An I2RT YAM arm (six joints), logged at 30 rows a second.
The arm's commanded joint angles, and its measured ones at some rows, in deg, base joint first. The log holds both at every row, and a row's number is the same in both.
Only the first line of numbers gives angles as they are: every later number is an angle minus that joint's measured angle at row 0.
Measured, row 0:
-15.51 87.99 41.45 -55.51 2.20 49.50
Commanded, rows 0 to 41:
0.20 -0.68 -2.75 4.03 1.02 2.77
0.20 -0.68 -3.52 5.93 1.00 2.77
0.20 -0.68 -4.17 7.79 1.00 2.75
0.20 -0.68 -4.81 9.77 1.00 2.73
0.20 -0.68 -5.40 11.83 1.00 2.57
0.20 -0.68 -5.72 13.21 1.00 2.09
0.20 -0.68 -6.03 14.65 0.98 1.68
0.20 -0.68 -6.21 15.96 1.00 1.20
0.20 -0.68 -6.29 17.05 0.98 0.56
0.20 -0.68 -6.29 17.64 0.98 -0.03
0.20 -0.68 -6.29 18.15 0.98 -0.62
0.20 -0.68 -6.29 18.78 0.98 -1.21
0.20 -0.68 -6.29 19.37 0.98 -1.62
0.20 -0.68 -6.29 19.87 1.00 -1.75
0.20 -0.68 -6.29 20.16 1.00 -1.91
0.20 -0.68 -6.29 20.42 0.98 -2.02
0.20 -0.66 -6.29 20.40 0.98 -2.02
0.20 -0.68 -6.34 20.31 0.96 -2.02
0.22 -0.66 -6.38 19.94 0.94 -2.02
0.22 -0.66 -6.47 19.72 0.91 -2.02
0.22 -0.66 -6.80 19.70 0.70 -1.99
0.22 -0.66 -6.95 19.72 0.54 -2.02
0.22 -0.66 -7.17 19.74 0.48 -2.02
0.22 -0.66 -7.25 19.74 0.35 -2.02
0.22 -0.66 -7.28 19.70 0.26 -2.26
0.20 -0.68 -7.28 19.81 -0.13 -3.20
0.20 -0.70 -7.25 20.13 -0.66 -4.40
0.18 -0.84 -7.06 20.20 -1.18 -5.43
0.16 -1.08 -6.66 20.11 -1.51 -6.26
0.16 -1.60 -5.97 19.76 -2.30 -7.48
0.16 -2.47 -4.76 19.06 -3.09 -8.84
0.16 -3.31 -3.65 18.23 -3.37 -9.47
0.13 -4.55 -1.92 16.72 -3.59 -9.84
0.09 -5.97 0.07 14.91 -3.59 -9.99
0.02 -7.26 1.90 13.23 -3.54 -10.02
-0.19 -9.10 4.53 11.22 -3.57 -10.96
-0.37 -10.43 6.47 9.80 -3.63 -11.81
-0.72 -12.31 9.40 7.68 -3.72 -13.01
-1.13 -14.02 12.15 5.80 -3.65 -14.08
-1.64 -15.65 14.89 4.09 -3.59 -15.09
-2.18 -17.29 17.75 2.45 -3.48 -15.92
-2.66 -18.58 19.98 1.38 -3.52 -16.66
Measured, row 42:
-0.92 -13.53 12.81 3.11 -4.53 -12.05
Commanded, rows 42 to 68:
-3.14 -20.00 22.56 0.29 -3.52 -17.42
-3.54 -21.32 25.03 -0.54 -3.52 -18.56
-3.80 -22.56 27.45 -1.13 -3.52 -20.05
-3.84 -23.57 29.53 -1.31 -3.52 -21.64
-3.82 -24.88 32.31 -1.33 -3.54 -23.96
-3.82 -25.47 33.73 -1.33 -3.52 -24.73
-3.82 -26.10 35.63 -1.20 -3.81 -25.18
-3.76 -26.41 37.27 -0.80 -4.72 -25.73
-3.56 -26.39 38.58 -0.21 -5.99 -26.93
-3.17 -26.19 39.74 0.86 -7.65 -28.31
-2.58 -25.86 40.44 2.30 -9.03 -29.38
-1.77 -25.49 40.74 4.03 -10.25 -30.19
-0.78 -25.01 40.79 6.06 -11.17 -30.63
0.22 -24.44 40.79 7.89 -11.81 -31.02
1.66 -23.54 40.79 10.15 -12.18 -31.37
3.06 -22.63 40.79 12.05 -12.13 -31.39
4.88 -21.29 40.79 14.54 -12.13 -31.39
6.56 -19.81 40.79 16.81 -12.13 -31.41
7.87 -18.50 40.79 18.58 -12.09 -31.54
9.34 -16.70 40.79 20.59 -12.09 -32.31
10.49 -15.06 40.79 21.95 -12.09 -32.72
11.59 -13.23 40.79 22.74 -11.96 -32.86
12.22 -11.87 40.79 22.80 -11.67 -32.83
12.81 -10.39 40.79 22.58 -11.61 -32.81
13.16 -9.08 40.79 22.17 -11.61 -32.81
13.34 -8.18 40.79 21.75 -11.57 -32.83
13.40 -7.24 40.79 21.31 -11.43 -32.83
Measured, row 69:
12.68 -8.75 40.26 21.75 -12.37 -31.33
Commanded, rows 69 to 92:
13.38 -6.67 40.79 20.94 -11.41 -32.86
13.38 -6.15 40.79 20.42 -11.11 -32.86
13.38 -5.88 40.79 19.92 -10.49 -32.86
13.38 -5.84 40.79 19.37 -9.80 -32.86
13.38 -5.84 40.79 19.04 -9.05 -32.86
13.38 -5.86 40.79 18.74 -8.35 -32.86
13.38 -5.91 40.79 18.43 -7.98 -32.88
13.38 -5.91 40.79 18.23 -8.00 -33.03
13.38 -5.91 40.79 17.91 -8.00 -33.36
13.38 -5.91 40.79 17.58 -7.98 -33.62
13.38 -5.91 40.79 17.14 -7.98 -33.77
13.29 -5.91 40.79 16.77 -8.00 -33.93
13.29 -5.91 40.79 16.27 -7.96 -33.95
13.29 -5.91 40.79 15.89 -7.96 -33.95
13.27 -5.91 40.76 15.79 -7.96 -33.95
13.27 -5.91 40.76 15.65 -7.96 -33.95
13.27 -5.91 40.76 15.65 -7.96 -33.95
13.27 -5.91 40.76 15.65 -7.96 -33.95
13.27 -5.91 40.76 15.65 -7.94 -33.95
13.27 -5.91 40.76 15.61 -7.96 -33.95
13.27 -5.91 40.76 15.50 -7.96 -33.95
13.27 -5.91 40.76 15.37 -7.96 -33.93
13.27 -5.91 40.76 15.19 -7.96 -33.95
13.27 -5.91 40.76 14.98 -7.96 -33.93
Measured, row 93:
12.88 -5.23 40.20 15.46 -8.57 -32.88
